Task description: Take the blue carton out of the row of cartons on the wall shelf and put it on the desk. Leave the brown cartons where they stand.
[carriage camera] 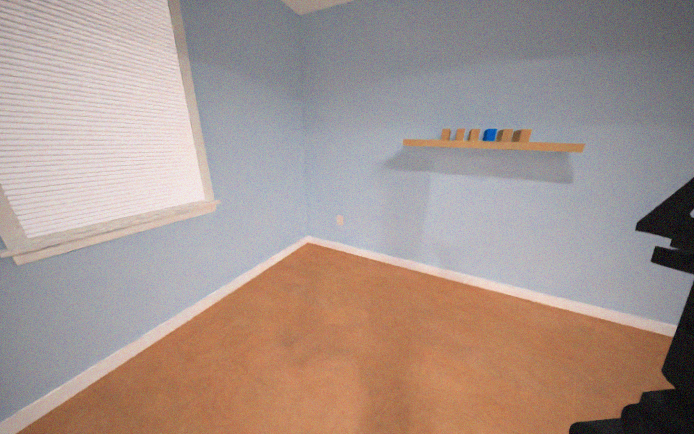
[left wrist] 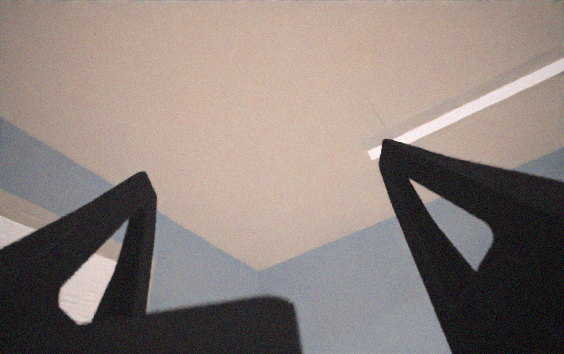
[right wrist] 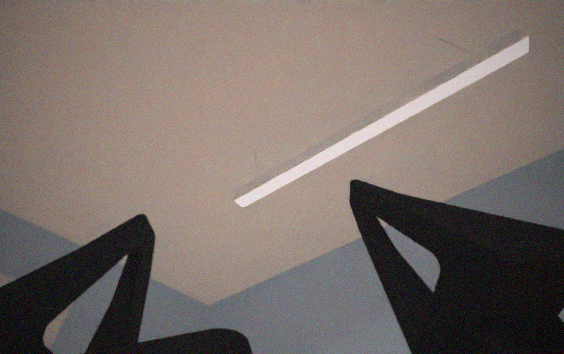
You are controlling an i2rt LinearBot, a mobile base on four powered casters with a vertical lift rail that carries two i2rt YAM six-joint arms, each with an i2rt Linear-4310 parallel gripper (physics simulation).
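Places are measured from the left arm's base along level axes (x right, y back, z down), in centimetres.
Pixels of known places: left gripper, between the fingertips: [left wrist: 267, 167]; right gripper, between the fingertips: [right wrist: 252, 207].
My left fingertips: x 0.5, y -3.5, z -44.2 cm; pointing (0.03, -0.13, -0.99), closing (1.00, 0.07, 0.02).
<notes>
Behind a point stands the place of what it marks.
The blue carton [carriage camera: 490, 135] @(x 141.8, y -139.9, z -49.8 cm) stands upright in a row on the wall shelf [carriage camera: 557, 147] @(x 174.3, y -120.5, z -43.4 cm) in the carriage view, right of centre and far off. Three brown cartons, one of them the near neighbour [carriage camera: 474, 135] @(x 133.3, y -144.7, z -49.6 cm), stand to its left in the picture, and two brown cartons, one of them the end one [carriage camera: 523, 135] @(x 157.9, y -130.5, z -50.2 cm), stand to its right. The desk does not show in these views. My left gripper [left wrist: 267, 167] @(x 0.5, y -3.5, z -44.2 cm) is open and empty, pointing up toward the ceiling. My right gripper [right wrist: 252, 207] @(x 63.1, y -3.8, z -43.8 cm) is also open and empty, pointing up toward the ceiling. Both are far from the shelf.
A window [carriage camera: 102, 112] @(x -79.2, y -111.4, z -53.4 cm) with a blind and a projecting sill [carriage camera: 117, 228] @(x -80.6, y -101.1, z 3.3 cm) is on the left wall. The brown floor [carriage camera: 307, 327] @(x 14.9, y -110.1, z 84.8 cm) runs to the white baseboard. Part of my black right arm [carriage camera: 683, 337] @(x 61.0, y -3.1, z -27.6 cm) shows at the right edge. A ceiling lamp [left wrist: 460, 112] @(x 83.4, y -64.7, z -122.9 cm) [right wrist: 382, 122] @(x 111.7, y -47.6, z -122.9 cm) hangs overhead.
</notes>
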